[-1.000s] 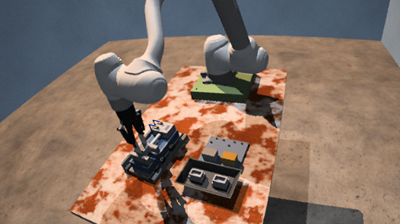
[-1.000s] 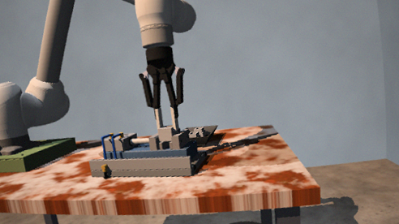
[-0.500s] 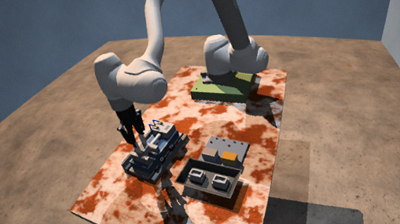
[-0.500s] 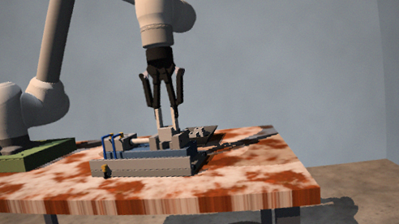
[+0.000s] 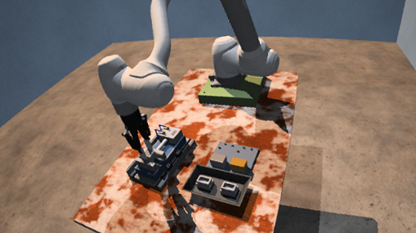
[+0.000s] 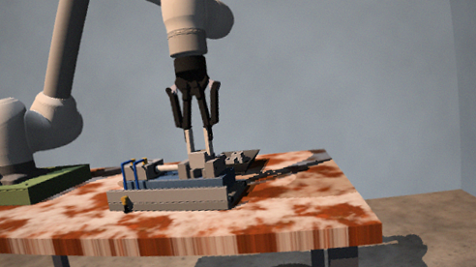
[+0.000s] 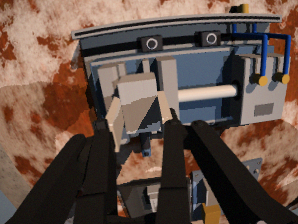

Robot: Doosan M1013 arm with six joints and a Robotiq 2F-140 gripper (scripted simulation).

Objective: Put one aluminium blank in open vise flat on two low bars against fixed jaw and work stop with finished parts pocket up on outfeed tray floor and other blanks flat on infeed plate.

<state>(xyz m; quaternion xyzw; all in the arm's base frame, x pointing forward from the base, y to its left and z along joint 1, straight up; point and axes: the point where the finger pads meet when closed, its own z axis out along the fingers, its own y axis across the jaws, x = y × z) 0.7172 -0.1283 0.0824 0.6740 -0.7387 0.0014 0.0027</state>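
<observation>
The piston rod lies 9 cm behind my hand, 1 cm to the left of it and 6 cm below it. Also, from my hand: infeed plate: 14 cm behind, 32 cm to the left, 13 cm below; vise: 7 cm behind, 1 cm to the left, 10 cm below; aluminium blank: 10 cm behind, 27 cm to the left, 11 cm below.
</observation>
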